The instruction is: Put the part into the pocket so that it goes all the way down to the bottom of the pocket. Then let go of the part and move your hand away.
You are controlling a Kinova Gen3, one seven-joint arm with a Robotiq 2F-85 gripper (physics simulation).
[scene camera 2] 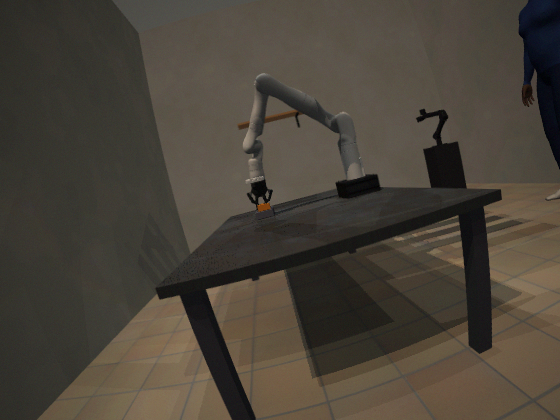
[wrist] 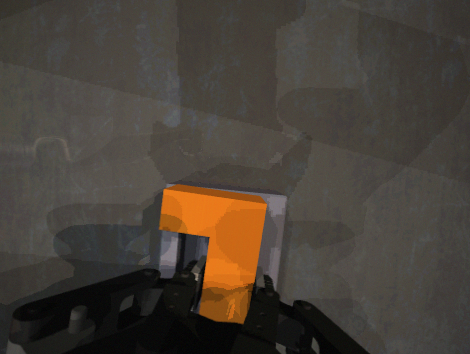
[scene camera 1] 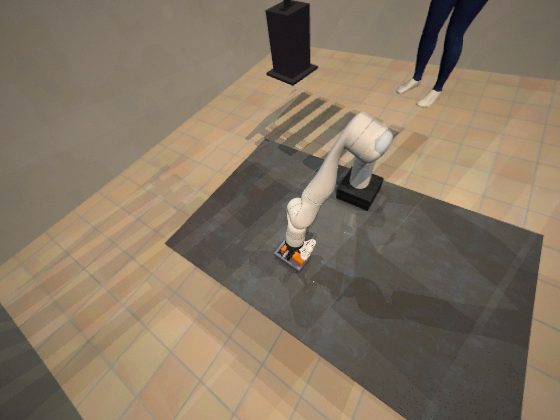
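Pixels of known places: gripper, between the fingertips: (wrist: 229,273) (scene camera 1: 292,256); arm's base, origin of its link: (scene camera 2: 355,178) (scene camera 1: 359,181).
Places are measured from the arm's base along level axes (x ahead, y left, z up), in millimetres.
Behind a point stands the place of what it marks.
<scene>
The orange L-shaped part (scene camera 1: 299,258) @(z -12, x 494, y 48 mm) (scene camera 2: 263,206) @(z -22, x 477, y 66 mm) (wrist: 235,235) @(z -12, x 492, y 47 mm) is between the fingers of my gripper (scene camera 2: 263,202) @(z -45, x 498, y 6 mm) (wrist: 229,273) @(z -45, x 498, y 6 mm), which is shut on its long leg. The part is over the grey pocket block (scene camera 1: 287,264) @(z -63, x 536, y 12 mm) (scene camera 2: 265,214) @(z -62, x 477, y 68 mm) (wrist: 277,215) @(z -43, x 522, y 58 mm). In the second scene view its lower side meets the block's top, and much of its height shows above the rim. In the wrist view it lies slightly turned between the fingers, and a strip of block shows along its right side. A dark stretch of the pocket shows in its notch. The pocket's floor and the part's underside are hidden.
The block stands on the dark table top (scene camera 1: 425,280) @(z -79, x 209, y 462 mm) (scene camera 2: 320,225) @(z -79, x 221, y 574 mm). The arm's black base (scene camera 1: 359,189) @(z 1, x 41, y 30 mm) (scene camera 2: 358,185) @(z -31, x 10, y 97 mm) is farther back on the table. A black pedestal (scene camera 1: 290,42) (scene camera 2: 445,165) and a person (scene camera 1: 450,50) (scene camera 2: 545,75) are beyond the table.
</scene>
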